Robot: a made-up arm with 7 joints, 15 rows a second.
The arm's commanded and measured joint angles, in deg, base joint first. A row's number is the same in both.
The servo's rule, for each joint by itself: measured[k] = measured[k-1] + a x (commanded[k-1-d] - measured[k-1]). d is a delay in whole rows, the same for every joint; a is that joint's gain. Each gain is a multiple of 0.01, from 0.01 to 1. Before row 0 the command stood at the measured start. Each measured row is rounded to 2 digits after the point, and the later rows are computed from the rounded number. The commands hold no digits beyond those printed.
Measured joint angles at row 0:
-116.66 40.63 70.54 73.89 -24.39 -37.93 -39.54
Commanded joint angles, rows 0 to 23:
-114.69 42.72 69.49 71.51 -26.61 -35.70 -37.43
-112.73 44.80 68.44 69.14 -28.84 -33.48 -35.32
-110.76 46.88 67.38 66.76 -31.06 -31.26 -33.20
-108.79 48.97 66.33 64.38 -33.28 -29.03 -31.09
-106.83 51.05 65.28 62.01 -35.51 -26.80 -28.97
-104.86 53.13 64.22 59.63 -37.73 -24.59 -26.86
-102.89 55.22 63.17 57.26 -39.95 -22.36 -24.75
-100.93 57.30 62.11 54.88 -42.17 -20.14 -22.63
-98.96 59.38 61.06 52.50 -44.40 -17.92 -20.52
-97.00 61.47 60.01 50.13 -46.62 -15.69 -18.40
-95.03 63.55 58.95 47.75 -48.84 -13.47 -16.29
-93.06 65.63 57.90 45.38 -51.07 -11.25 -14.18
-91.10 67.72 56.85 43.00 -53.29 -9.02 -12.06
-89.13 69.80 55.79 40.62 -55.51 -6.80 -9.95
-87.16 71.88 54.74 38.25 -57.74 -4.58 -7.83
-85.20 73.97 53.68 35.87 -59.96 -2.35 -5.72
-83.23 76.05 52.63 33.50 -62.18 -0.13 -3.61
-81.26 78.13 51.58 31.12 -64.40 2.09 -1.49
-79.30 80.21 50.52 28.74 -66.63 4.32 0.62
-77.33 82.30 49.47 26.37 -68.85 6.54 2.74
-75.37 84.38 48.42 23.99 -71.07 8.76 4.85
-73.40 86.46 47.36 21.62 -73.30 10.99 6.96
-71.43 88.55 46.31 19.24 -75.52 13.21 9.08
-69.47 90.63 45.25 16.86 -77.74 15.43 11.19
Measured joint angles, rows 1 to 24:
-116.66 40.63 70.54 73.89 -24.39 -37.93 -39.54
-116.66 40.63 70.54 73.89 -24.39 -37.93 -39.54
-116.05 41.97 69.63 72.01 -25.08 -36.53 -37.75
-115.02 43.78 68.59 69.74 -26.25 -34.61 -35.68
-113.70 45.76 67.54 67.39 -27.74 -32.50 -33.57
-112.18 47.81 66.49 65.01 -29.46 -30.31 -31.46
-110.52 49.88 65.44 62.64 -31.34 -28.10 -29.34
-108.77 51.96 64.38 60.26 -33.32 -25.89 -27.23
-106.95 54.05 63.33 57.89 -35.38 -23.67 -25.12
-105.08 56.13 62.27 55.51 -37.48 -21.45 -23.00
-103.18 58.21 61.22 53.13 -39.63 -19.23 -20.89
-101.26 60.30 60.17 50.76 -41.80 -17.00 -18.77
-99.33 62.38 59.11 48.38 -43.98 -14.78 -16.66
-97.39 64.46 58.06 46.01 -46.18 -12.56 -14.55
-95.44 66.55 57.01 43.63 -48.38 -10.33 -12.43
-93.48 68.63 55.95 41.25 -50.59 -8.11 -10.32
-91.52 70.71 54.90 38.88 -52.81 -5.89 -8.20
-89.56 72.80 53.84 36.50 -55.03 -3.66 -6.09
-87.60 74.88 52.79 34.13 -57.25 -1.44 -3.98
-85.63 76.96 51.74 31.75 -59.47 0.78 -1.86
-83.67 79.04 50.68 29.37 -61.69 3.01 0.25
-81.70 81.13 49.63 27.00 -63.91 5.23 2.37
-79.74 83.21 48.58 24.62 -66.13 7.45 4.48
-77.77 85.29 47.52 22.25 -68.35 9.68 6.59
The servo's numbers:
d 2
a 0.31 0.64 0.87 0.79 0.31 0.63 0.85

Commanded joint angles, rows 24 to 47:
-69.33 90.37 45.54 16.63 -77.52 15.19 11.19
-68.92 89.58 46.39 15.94 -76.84 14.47 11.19
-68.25 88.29 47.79 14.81 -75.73 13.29 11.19
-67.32 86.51 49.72 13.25 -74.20 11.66 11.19
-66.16 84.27 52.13 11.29 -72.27 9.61 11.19
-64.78 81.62 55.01 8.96 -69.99 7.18 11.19
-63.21 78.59 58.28 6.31 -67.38 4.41 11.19
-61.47 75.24 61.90 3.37 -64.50 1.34 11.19
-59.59 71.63 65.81 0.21 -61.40 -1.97 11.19
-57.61 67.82 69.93 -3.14 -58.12 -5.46 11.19
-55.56 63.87 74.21 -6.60 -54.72 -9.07 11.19
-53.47 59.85 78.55 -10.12 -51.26 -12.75 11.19
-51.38 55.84 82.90 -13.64 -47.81 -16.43 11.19
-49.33 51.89 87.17 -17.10 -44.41 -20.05 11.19
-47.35 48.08 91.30 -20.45 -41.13 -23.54 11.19
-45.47 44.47 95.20 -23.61 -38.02 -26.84 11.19
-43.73 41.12 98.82 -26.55 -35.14 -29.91 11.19
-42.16 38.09 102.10 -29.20 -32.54 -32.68 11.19
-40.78 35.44 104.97 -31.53 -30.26 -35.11 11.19
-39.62 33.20 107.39 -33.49 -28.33 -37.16 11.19
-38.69 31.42 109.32 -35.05 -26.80 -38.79 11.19
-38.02 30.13 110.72 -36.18 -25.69 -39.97 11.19
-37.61 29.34 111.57 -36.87 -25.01 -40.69 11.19
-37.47 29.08 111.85 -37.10 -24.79 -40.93 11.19
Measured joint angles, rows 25 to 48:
-75.80 87.38 46.47 19.87 -70.57 11.90 8.71
-73.84 89.46 45.41 17.49 -72.79 14.12 10.82
-72.44 90.04 45.52 16.81 -74.26 14.79 11.13
-71.35 89.75 46.28 16.12 -75.06 14.59 11.18
-70.39 88.82 47.59 15.09 -75.27 13.77 11.19
-69.44 87.34 49.44 13.64 -74.94 12.44 11.19
-68.42 85.38 51.78 11.78 -74.11 10.66 11.19
-67.29 82.97 54.59 9.55 -72.83 8.47 11.19
-66.03 80.17 57.80 6.99 -71.14 5.91 11.19
-64.62 77.01 61.37 4.13 -69.08 3.03 11.19
-63.06 73.57 65.23 1.03 -66.70 -0.12 11.19
-61.37 69.89 69.32 -2.26 -64.04 -3.48 11.19
-59.57 66.04 73.57 -5.69 -61.15 -7.00 11.19
-57.68 62.08 77.90 -9.19 -58.08 -10.62 11.19
-55.73 58.09 82.25 -12.71 -54.90 -14.28 11.19
-53.75 54.12 86.53 -16.18 -51.65 -17.92 11.19
-51.77 50.25 90.68 -19.55 -48.39 -21.46 11.19
-49.82 46.55 94.61 -22.76 -45.18 -24.85 11.19
-47.93 43.07 98.27 -25.75 -42.07 -28.04 11.19
-46.14 39.88 101.60 -28.48 -39.12 -30.96 11.19
-44.48 37.04 104.53 -30.89 -36.37 -33.57 11.19
-42.97 34.58 107.02 -32.94 -33.88 -35.83 11.19
-41.64 32.56 109.02 -34.61 -31.69 -37.69 11.19
-40.52 31.00 110.50 -35.85 -29.83 -39.13 11.19

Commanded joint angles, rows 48 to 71:
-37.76 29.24 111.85 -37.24 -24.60 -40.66 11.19
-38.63 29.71 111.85 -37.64 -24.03 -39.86 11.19
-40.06 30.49 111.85 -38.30 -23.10 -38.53 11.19
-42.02 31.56 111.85 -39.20 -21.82 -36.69 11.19
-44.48 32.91 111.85 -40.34 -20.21 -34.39 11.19
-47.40 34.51 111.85 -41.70 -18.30 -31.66 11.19
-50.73 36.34 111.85 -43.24 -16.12 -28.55 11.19
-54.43 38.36 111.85 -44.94 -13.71 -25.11 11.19
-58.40 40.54 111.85 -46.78 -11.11 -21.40 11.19
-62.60 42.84 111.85 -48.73 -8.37 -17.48 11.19
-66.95 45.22 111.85 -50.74 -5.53 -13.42 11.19
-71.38 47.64 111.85 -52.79 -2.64 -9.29 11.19
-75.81 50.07 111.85 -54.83 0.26 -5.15 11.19
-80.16 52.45 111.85 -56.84 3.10 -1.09 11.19
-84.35 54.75 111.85 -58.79 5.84 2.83 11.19
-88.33 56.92 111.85 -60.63 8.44 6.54 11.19
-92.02 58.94 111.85 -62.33 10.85 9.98 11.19
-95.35 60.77 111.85 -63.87 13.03 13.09 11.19
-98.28 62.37 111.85 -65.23 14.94 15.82 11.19
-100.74 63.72 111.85 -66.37 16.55 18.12 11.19
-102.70 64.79 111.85 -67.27 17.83 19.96 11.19
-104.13 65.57 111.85 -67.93 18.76 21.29 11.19
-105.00 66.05 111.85 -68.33 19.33 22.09 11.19
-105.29 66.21 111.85 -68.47 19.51 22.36 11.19
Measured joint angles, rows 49 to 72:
-39.62 29.94 111.43 -36.66 -28.34 -40.11 11.19
-38.95 29.39 111.80 -37.01 -27.24 -40.63 11.19
-38.58 29.29 111.84 -37.19 -26.42 -40.65 11.19
-38.60 29.56 111.85 -37.55 -25.68 -40.15 11.19
-39.05 30.16 111.85 -38.14 -24.88 -39.13 11.19
-39.97 31.06 111.85 -38.98 -23.93 -37.59 11.19
-41.37 32.24 111.85 -40.05 -22.78 -35.57 11.19
-43.24 33.69 111.85 -41.35 -21.39 -33.11 11.19
-45.56 35.39 111.85 -42.84 -19.76 -30.24 11.19
-48.31 37.29 111.85 -44.50 -17.88 -27.01 11.19
-51.44 39.37 111.85 -46.30 -15.78 -23.48 11.19
-54.90 41.59 111.85 -48.22 -13.48 -19.70 11.19
-58.64 43.91 111.85 -50.21 -11.02 -15.74 11.19
-62.59 46.30 111.85 -52.25 -8.42 -11.68 11.19
-66.69 48.71 111.85 -54.29 -5.73 -7.57 11.19
-70.87 51.10 111.85 -56.30 -2.99 -3.49 11.19
-75.05 53.44 111.85 -58.27 -0.25 0.49 11.19
-79.17 55.67 111.85 -60.13 2.44 4.30 11.19
-83.15 57.76 111.85 -61.87 5.05 7.88 11.19
-86.93 59.69 111.85 -63.45 7.52 11.16 11.19
-90.45 61.41 111.85 -64.86 9.82 14.10 11.19
-93.64 62.89 111.85 -66.05 11.91 16.63 11.19
-96.45 64.11 111.85 -67.01 13.75 18.73 11.19
-98.83 65.04 111.85 -67.74 15.30 20.34 11.19

